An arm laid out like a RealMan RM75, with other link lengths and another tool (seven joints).
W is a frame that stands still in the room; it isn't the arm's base.
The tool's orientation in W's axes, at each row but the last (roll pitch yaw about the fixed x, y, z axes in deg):
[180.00, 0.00, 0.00]
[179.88, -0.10, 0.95]
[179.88, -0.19, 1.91]
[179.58, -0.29, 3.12]
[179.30, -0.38, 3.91]
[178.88, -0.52, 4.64]
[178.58, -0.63, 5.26]
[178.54, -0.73, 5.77]
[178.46, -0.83, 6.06]
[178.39, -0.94, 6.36]
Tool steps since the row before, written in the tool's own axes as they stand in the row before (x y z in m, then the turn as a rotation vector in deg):
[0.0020, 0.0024, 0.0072, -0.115, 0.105, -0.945]
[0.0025, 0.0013, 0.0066, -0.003, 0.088, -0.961]
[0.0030, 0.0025, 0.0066, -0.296, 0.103, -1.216]
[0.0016, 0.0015, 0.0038, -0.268, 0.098, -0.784]
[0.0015, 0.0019, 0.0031, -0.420, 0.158, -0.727]
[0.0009, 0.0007, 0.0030, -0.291, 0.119, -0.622]
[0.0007, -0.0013, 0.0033, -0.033, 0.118, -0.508]
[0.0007, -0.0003, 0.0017, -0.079, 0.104, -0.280]
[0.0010, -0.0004, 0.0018, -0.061, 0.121, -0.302]
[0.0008, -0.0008, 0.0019, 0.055, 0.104, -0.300]
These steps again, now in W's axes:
[0.0020, -0.0024, -0.0072, -0.115, -0.105, 0.945]
[0.0025, -0.0013, -0.0066, -0.003, -0.086, 0.961]
[0.0031, -0.0024, -0.0066, -0.297, -0.110, 1.215]
[0.0017, -0.0014, -0.0038, -0.267, -0.107, 0.783]
[0.0016, -0.0018, -0.0031, -0.414, -0.178, 0.726]
[0.0010, -0.0007, -0.0030, -0.287, -0.130, 0.622]
[0.0006, 0.0013, -0.0033, -0.029, -0.108, 0.510]
[0.0007, 0.0003, -0.0017, -0.072, -0.105, 0.282]
[0.0010, 0.0005, -0.0018, -0.053, -0.119, 0.304]
[0.0007, 0.0008, -0.0019, 0.060, -0.089, 0.304]

